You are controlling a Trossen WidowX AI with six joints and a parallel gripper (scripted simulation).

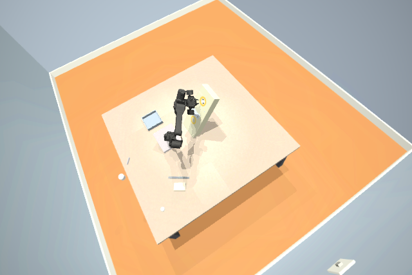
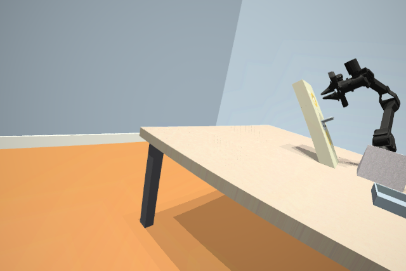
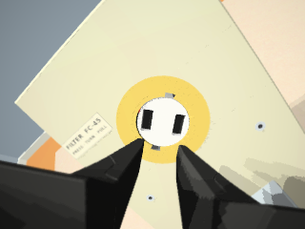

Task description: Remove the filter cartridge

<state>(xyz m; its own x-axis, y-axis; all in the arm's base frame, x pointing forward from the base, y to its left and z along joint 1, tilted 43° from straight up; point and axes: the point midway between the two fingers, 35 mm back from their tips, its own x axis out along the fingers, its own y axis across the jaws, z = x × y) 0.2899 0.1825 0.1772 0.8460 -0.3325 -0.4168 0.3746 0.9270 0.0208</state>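
The white round filter cartridge lies 5 cm ahead of my gripper tip and 3 cm below it. Round my gripper tip: blue tray (40 cm behind, 30 cm below, 26 cm to the left); white block (44 cm behind, 41 cm to the right, 30 cm below).
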